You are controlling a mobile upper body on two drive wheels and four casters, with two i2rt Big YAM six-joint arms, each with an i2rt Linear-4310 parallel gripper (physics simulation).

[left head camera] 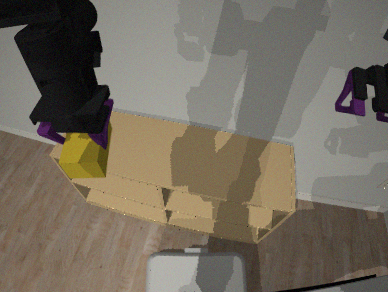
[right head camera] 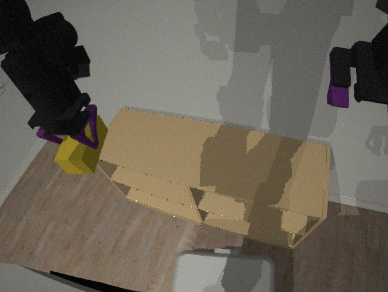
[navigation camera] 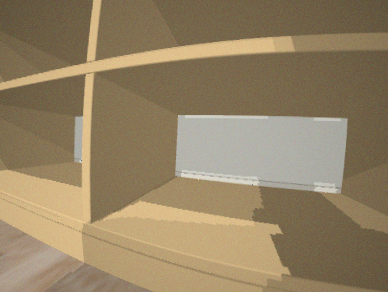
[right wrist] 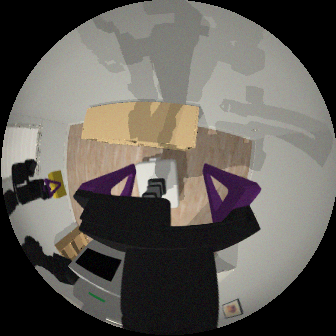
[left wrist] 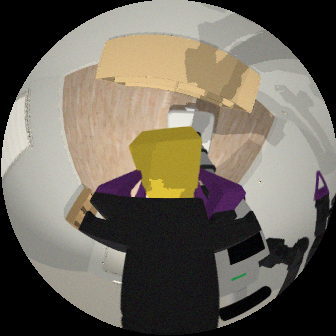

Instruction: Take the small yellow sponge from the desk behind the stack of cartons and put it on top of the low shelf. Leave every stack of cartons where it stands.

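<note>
The yellow sponge is a block between the purple fingers of my left gripper, which is shut on it and holds it in the air. The low shelf is light wood with open compartments. In the left head camera the sponge overlaps the shelf's left end; in the right head camera it shows left of that end. My right gripper is open and empty, off to the right. Desk and cartons are not made out.
A grey wall runs behind the shelf. The robot's pale base stands close in front of the shelf. Another wooden unit shows at the lower left of both wrist views. Wood floor lies in front and beside.
</note>
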